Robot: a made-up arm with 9 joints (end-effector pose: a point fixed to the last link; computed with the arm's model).
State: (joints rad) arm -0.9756 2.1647 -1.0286 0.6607 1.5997 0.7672 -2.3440 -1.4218 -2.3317
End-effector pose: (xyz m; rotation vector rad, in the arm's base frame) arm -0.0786 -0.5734 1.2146 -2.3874 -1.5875 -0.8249
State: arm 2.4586 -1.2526 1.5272 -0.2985 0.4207 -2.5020 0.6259 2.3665 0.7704
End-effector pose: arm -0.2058 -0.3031 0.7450 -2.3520 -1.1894 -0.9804
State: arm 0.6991 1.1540 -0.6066 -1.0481 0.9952 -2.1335 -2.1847 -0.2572 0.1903
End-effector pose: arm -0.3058 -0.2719 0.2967 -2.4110 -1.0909 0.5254
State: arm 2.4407 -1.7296 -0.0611 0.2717 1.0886 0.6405 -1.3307 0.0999 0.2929
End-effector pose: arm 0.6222 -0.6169 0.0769 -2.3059 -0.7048 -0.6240
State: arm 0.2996 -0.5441 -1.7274 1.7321 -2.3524 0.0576 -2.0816 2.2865 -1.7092
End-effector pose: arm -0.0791 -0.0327 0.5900 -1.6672 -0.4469 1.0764
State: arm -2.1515 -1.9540 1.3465 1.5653 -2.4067 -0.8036 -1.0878 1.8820 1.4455
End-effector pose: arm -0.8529 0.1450 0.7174 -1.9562 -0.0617 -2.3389
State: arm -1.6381 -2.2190 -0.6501 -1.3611 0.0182 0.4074 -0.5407 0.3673 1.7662
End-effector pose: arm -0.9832 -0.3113 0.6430 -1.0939 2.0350 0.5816
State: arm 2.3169 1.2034 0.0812 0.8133 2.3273 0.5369 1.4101 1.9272 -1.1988
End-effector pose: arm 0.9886 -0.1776 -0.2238 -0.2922 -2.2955 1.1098
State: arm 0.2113 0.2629 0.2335 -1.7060 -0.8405 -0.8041 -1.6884 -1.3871 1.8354
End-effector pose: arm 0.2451 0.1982 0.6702 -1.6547 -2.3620 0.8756
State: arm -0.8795 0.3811 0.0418 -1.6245 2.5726 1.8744 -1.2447 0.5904 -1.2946
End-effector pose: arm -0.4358 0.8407 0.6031 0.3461 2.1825 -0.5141
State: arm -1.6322 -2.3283 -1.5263 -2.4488 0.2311 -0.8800 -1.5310 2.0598 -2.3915
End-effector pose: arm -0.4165 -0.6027 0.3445 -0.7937 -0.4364 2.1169
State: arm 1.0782 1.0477 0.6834 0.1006 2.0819 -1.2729 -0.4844 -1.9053 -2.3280
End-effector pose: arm -0.1799 -0.5860 -0.2177 -0.9904 0.6689 -0.9648
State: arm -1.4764 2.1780 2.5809 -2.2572 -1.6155 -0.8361 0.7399 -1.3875 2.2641
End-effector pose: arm 0.6342 -0.1379 0.2025 1.3618 -0.7378 -2.5057
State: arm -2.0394 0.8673 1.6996 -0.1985 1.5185 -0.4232 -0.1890 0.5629 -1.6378
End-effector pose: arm -0.2500 -0.7688 0.3112 -2.6198 -0.1252 1.0490
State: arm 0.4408 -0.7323 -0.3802 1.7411 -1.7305 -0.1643 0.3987 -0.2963 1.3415
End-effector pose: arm 0.4660 0.0752 0.1418 0.0171 -1.0845 -2.0345
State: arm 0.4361 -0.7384 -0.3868 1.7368 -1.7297 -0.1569 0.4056 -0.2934 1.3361
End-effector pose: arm 0.4651 0.0719 0.1421 0.0193 -1.0849 -2.0422
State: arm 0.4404 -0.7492 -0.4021 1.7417 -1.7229 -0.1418 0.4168 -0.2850 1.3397
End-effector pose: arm 0.4662 0.0634 0.1454 0.0358 -1.0922 -2.0618
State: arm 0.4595 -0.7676 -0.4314 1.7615 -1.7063 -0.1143 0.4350 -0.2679 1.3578
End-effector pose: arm 0.4698 0.0460 0.1547 0.0778 -1.1114 -2.1003
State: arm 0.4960 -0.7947 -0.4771 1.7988 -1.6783 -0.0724 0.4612 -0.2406 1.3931
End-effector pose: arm 0.4745 0.0176 0.1732 0.1552 -1.1468 -2.1585
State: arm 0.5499 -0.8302 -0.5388 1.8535 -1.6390 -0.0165 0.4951 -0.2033 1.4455
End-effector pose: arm 0.4758 -0.0227 0.2040 0.2763 -1.2017 -2.2312
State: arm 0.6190 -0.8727 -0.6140 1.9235 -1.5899 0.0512 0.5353 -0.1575 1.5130
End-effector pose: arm 0.4663 -0.0735 0.2483 0.4458 -1.2788 -2.3072
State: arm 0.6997 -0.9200 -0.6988 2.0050 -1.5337 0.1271 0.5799 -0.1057 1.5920
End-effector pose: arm 0.4377 -0.1305 0.3032 0.6617 -1.3792 -2.3709
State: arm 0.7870 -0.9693 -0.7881 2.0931 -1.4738 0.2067 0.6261 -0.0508 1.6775
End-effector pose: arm 0.3844 -0.1869 0.3599 0.9108 -1.5012 -2.4072
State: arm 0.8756 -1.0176 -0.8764 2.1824 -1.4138 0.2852 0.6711 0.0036 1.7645
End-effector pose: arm 0.3085 -0.2348 0.4066 1.1724 -1.6384 -2.4079
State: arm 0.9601 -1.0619 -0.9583 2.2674 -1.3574 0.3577 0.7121 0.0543 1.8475
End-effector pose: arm 0.2206 -0.2690 0.4347 -1.2921 1.6184 2.1595
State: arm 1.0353 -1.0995 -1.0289 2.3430 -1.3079 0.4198 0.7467 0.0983 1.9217
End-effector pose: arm 0.1359 -0.2883 0.4425 -1.3659 1.5968 1.9384
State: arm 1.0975 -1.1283 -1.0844 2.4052 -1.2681 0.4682 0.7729 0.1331 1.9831
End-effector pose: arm 0.0664 -0.2961 0.4361 -1.4057 1.5758 1.7640
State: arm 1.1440 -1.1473 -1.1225 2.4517 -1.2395 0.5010 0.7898 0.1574 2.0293
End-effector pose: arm 0.0186 -0.2978 0.4245 -1.4245 1.5573 1.6439
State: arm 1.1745 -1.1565 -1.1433 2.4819 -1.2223 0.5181 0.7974 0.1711 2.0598
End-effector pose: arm -0.0076 -0.2979 0.4149 -1.4336 1.5424 1.5765
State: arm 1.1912 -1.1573 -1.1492 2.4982 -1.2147 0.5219 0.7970 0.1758 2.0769
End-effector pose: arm -0.0162 -0.2990 0.4102 -1.4393 1.5314 1.5527
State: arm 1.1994 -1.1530 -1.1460 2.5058 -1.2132 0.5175 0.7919 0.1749 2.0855
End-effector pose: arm -0.0142 -0.3010 0.4095 -1.4442 1.5232 1.5550
